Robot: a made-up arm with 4 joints. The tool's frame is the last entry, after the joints.
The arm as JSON. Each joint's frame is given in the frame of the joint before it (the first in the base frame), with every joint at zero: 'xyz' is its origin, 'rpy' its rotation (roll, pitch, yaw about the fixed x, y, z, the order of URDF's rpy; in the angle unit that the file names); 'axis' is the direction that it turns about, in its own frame. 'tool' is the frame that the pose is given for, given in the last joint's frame.
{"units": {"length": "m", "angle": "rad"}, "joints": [
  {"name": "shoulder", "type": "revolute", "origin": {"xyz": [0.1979, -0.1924, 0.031], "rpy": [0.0, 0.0, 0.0]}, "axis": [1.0, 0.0, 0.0]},
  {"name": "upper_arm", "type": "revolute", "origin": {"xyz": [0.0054, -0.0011, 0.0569], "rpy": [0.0, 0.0, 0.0]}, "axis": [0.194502, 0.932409, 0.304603]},
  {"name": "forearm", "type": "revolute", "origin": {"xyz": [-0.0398, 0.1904, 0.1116], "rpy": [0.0, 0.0, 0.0]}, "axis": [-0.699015, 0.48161, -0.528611]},
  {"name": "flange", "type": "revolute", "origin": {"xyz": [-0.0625, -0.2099, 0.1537], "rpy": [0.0, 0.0, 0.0]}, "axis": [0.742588, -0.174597, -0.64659]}
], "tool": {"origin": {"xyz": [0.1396, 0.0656, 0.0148], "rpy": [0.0, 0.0, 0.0]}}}
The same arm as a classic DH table. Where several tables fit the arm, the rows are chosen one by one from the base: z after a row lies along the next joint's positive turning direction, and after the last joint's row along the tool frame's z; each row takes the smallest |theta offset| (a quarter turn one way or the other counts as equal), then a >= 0, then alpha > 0; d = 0 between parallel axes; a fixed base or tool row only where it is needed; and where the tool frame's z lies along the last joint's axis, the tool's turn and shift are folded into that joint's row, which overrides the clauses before.
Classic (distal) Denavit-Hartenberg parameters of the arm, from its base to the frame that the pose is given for. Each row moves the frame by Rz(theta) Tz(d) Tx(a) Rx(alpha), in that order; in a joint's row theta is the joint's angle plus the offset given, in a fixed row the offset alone. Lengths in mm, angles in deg.
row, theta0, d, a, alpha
base (fixed), -90, 31, 192.4, -90
shoulder, -71.91, 200, 54.4, 78.78
upper_arm, -41.28, 216.1, 88.7, 81.25
forearm, -79.4, -149.2, 172.3, 105.15
flange, -18.66, 2.4, -95.8, 130.28
tool (fixed), 103.23, 117.3, 0, 0

